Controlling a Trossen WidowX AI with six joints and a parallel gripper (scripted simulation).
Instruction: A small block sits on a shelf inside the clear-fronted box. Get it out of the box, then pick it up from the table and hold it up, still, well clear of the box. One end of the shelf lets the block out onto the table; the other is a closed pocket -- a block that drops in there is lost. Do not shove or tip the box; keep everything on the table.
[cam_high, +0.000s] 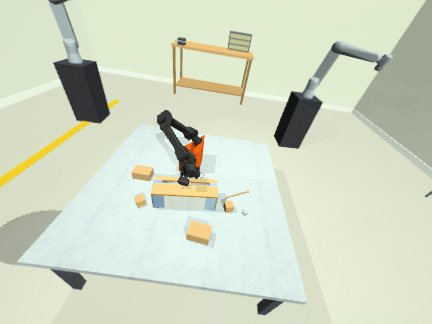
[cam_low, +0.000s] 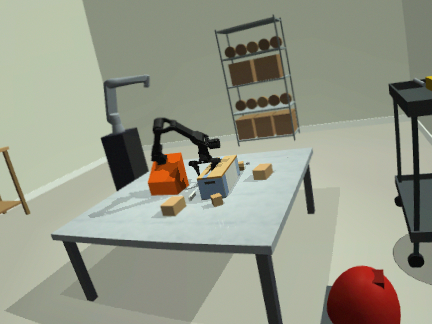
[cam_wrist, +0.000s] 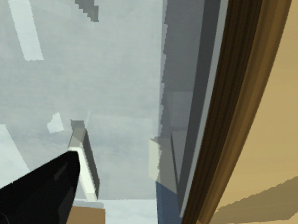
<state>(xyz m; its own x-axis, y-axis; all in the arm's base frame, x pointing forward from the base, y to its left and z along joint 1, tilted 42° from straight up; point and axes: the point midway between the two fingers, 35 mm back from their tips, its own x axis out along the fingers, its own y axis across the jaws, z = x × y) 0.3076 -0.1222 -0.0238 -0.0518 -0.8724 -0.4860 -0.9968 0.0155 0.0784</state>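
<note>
My gripper tip is now 3 cm short of the clear-fronted box, 4 cm to the right of it and 2 cm above it. From my gripper tip the other things lie so: thin stick (1 cm behind, 39 cm to the left, 8 cm below).
</note>
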